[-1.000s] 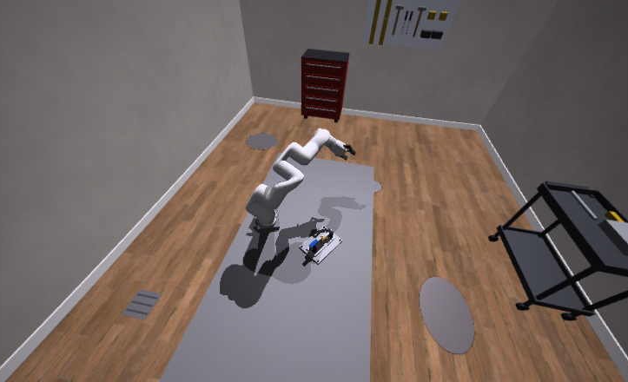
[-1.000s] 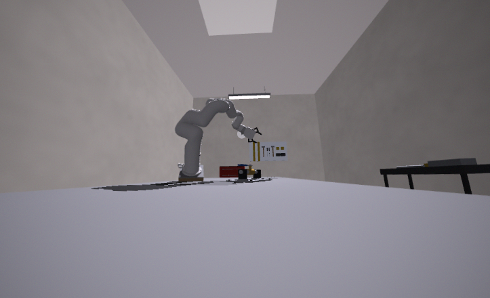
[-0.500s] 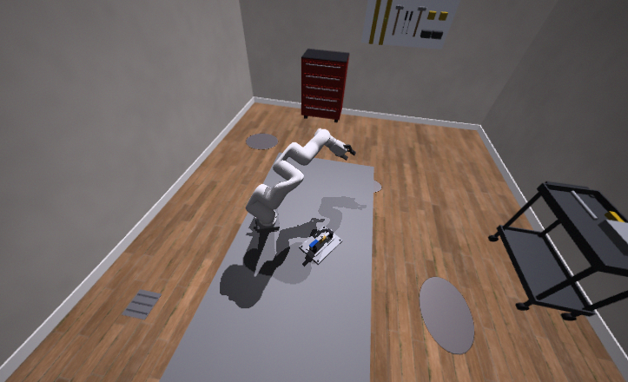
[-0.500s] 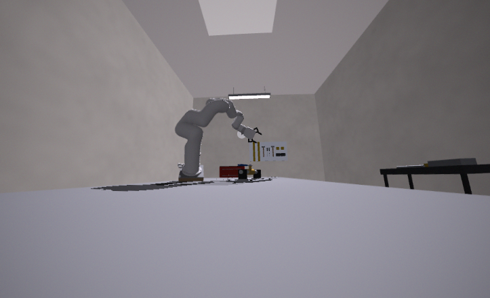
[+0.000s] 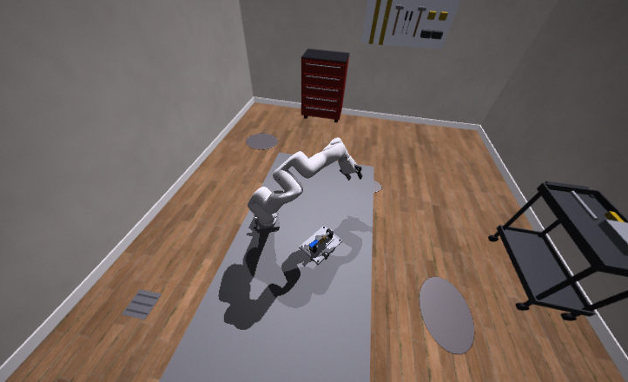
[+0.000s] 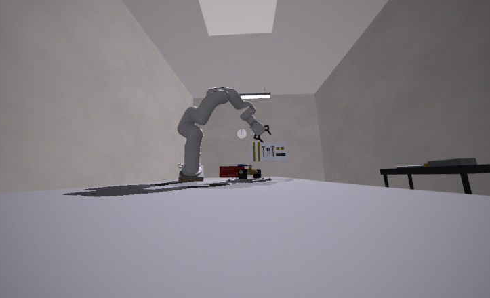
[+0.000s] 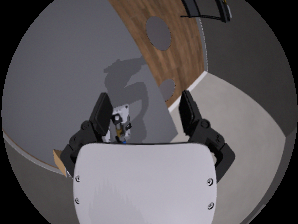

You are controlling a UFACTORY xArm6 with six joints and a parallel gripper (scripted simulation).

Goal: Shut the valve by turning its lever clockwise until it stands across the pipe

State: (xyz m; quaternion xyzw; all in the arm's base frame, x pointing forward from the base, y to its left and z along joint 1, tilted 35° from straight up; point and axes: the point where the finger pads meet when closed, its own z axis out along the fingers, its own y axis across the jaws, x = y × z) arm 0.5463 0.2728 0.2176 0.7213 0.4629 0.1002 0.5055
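My hand is 240 mm past the valve lever, 300 mm to the left of it and 250 mm above it.
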